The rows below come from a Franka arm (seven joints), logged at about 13 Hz.
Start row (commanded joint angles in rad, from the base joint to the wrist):
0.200, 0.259, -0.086, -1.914, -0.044, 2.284, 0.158
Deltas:
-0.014, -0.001, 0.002, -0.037, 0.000, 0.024, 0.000
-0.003, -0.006, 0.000, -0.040, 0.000, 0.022, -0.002
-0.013, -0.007, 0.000, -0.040, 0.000, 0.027, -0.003
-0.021, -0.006, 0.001, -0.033, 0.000, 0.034, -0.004
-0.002, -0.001, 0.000, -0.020, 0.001, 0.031, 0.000
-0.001, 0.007, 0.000, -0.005, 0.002, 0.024, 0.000
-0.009, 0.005, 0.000, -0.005, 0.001, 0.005, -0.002
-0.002, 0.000, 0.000, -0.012, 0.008, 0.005, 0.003
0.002, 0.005, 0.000, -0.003, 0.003, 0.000, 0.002
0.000, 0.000, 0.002, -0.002, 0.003, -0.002, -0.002
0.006, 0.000, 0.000, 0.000, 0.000, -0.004, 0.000
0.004, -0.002, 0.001, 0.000, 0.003, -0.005, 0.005
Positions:
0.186, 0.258, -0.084, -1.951, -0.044, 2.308, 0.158
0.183, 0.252, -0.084, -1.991, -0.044, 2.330, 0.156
0.170, 0.245, -0.084, -2.031, -0.044, 2.357, 0.153
0.149, 0.239, -0.083, -2.064, -0.044, 2.391, 0.149
0.147, 0.238, -0.083, -2.084, -0.043, 2.422, 0.149
0.146, 0.245, -0.083, -2.089, -0.041, 2.446, 0.149
0.137, 0.250, -0.083, -2.094, -0.040, 2.451, 0.147
0.135, 0.250, -0.083, -2.106, -0.032, 2.456, 0.150
0.137, 0.255, -0.083, -2.109, -0.029, 2.456, 0.152
0.137, 0.255, -0.081, -2.111, -0.026, 2.454, 0.150
0.143, 0.255, -0.081, -2.111, -0.026, 2.450, 0.150
0.147, 0.253, -0.080, -2.111, -0.023, 2.445, 0.155

